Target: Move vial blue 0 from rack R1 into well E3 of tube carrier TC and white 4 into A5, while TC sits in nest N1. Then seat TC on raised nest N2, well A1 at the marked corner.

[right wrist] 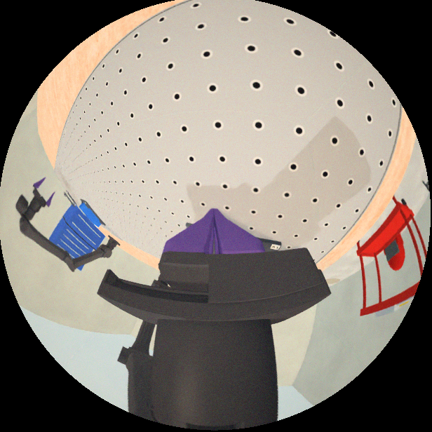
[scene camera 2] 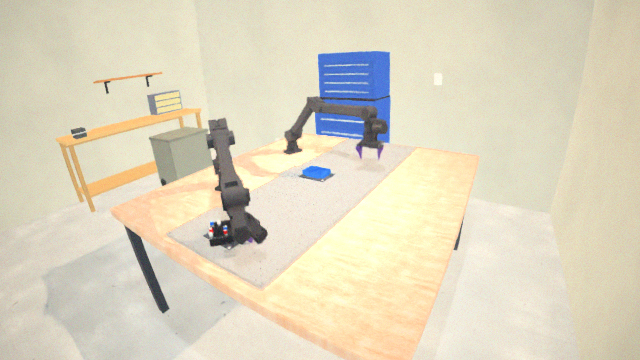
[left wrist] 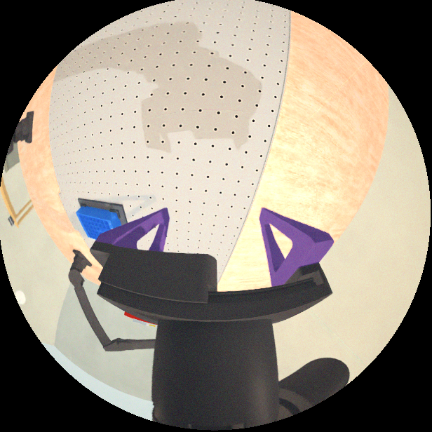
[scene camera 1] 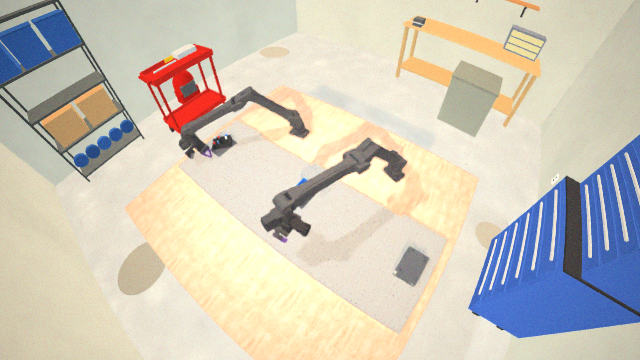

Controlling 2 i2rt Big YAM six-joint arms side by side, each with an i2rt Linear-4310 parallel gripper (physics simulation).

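Frame: origin at the left arm's base, x right, y back, z down, level; millimetres.
Seen in the pictures: left gripper, fingertip midpoint: (scene camera 2: 369, 159) (scene camera 1: 288, 233); right gripper, fingertip midpoint: (scene camera 2: 250, 241) (scene camera 1: 211, 157); left arm's base, origin of the base link: (scene camera 2: 292, 151) (scene camera 1: 393, 173); right arm's base, origin of the base link: (scene camera 1: 299, 132).
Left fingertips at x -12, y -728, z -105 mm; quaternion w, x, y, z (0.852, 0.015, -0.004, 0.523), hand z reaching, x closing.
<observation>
Pixels of each thing's middle, then the offset from my left fingertips to it. Level surfaces: height alone.
- black vial rack, body centre: (scene camera 2: 221, 232) (scene camera 1: 222, 142) dx +852, dy -22, dz +72 mm
- blue tube carrier, body centre: (scene camera 1: 302, 190) (scene camera 2: 316, 172) dx +204, dy +207, dz +70 mm
- dark plate, body centre: (scene camera 1: 411, 265) dx -456, dy +382, dz +72 mm
- mat, its level: dz +94 mm
The black vial rack (scene camera 1: 222, 142) (scene camera 2: 220, 241) stands on a dark plate at the far left in scene camera 1. It holds upright vials with red, blue and white parts; their numbers are too small to read. The blue tube carrier (scene camera 1: 302, 182) (scene camera 2: 316, 172) (left wrist: 97, 222) sits on its dark nest plate (left wrist: 100, 203), partly hidden by the left arm in scene camera 1. My right gripper (scene camera 1: 208, 153) (scene camera 2: 250, 240) (right wrist: 213, 213) is shut and empty, fingertips together, beside the rack. My left gripper (scene camera 1: 281, 237) (scene camera 2: 369, 158) (left wrist: 214, 212) is wide open and empty above the perforated mat.
Another dark plate (scene camera 1: 412, 266) lies at the lower right of the mat (scene camera 1: 350, 225) in scene camera 1. A plate corner marked A1 (right wrist: 274, 245) shows behind my right fingers. A red cart (scene camera 1: 195, 107) and a blue cabinet (scene camera 1: 530, 295) (scene camera 2: 354, 75) stand off the table.
</observation>
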